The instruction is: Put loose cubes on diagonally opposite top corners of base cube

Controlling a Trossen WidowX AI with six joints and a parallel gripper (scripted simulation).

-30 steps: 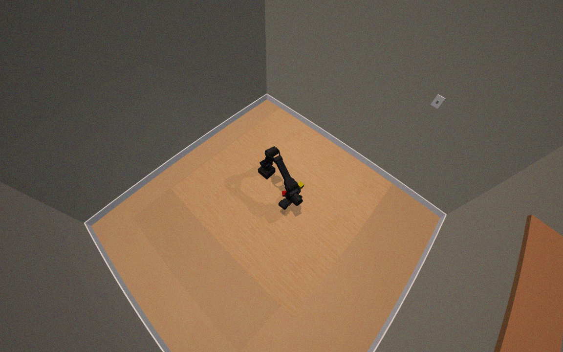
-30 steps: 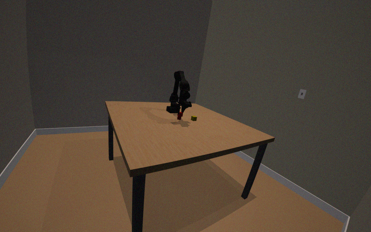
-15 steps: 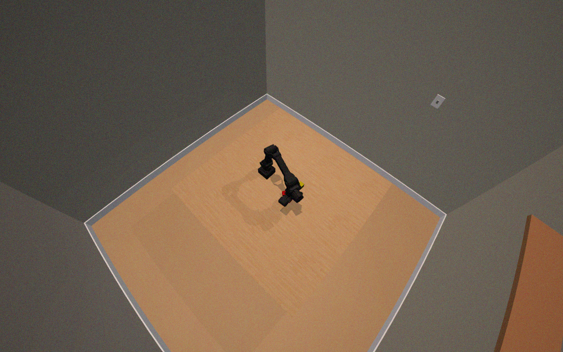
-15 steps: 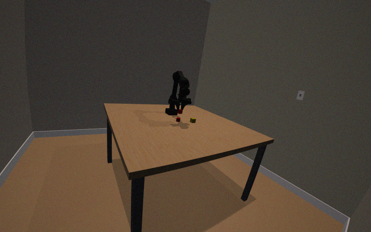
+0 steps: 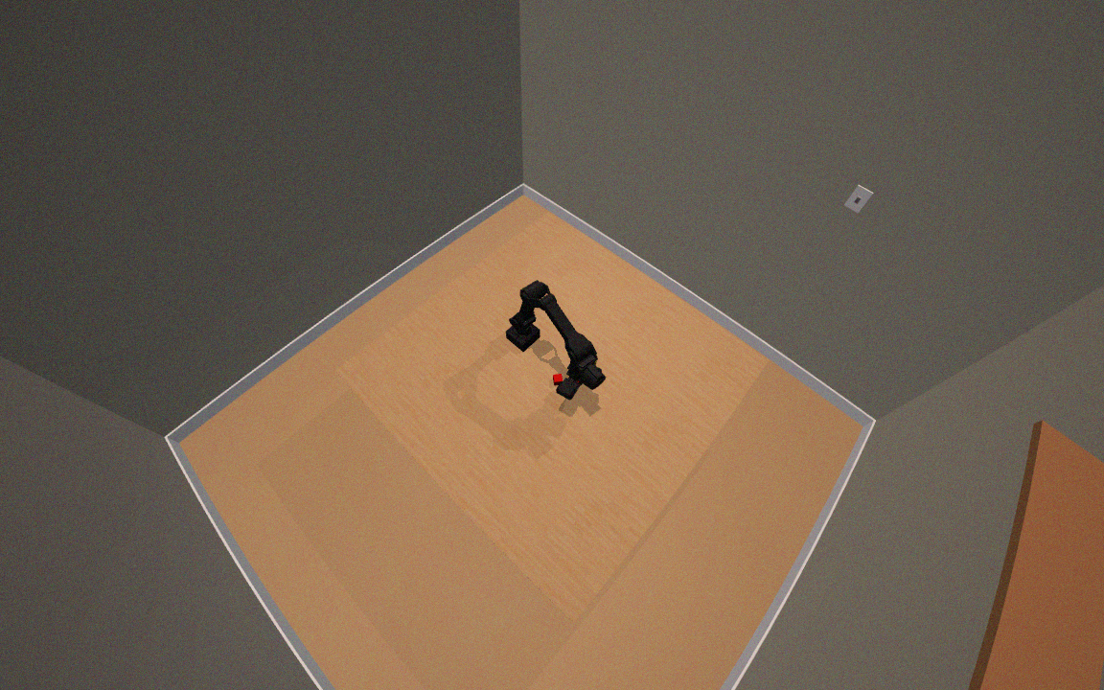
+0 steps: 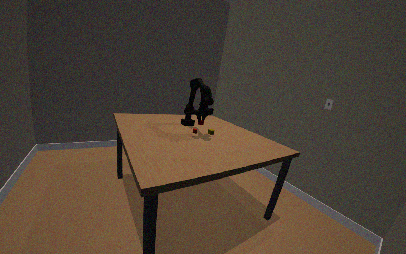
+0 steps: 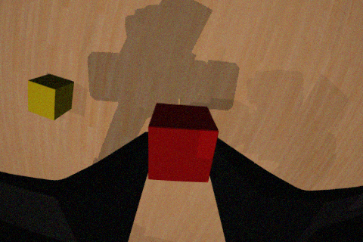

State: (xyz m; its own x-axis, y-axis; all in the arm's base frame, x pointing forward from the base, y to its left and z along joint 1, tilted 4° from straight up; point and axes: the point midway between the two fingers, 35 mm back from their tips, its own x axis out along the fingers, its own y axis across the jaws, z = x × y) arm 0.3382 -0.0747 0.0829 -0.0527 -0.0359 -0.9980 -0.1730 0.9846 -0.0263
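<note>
My gripper tip is 40 mm past the yellow cube, 160 mm to the right of it and 100 mm above it.
</note>
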